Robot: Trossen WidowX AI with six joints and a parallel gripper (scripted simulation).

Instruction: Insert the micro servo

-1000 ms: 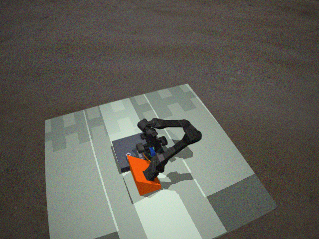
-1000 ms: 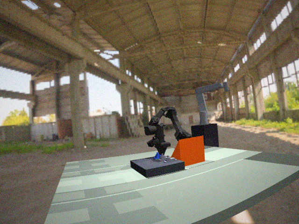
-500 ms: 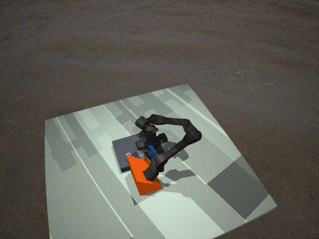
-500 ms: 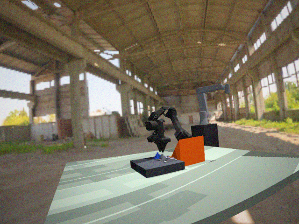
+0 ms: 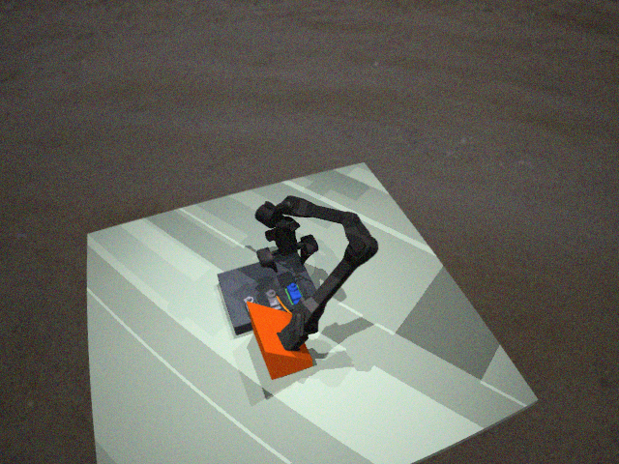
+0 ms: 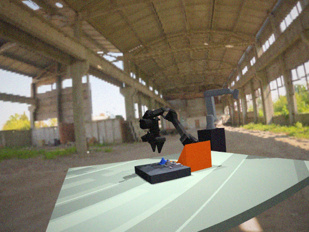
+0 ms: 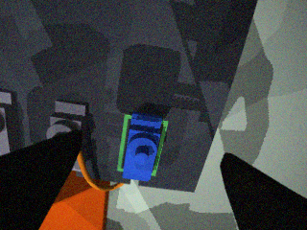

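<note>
The dark grey deck is 10 cm below my gripper tip, 7 cm to the left of it and 6 cm ahead of it.
</note>
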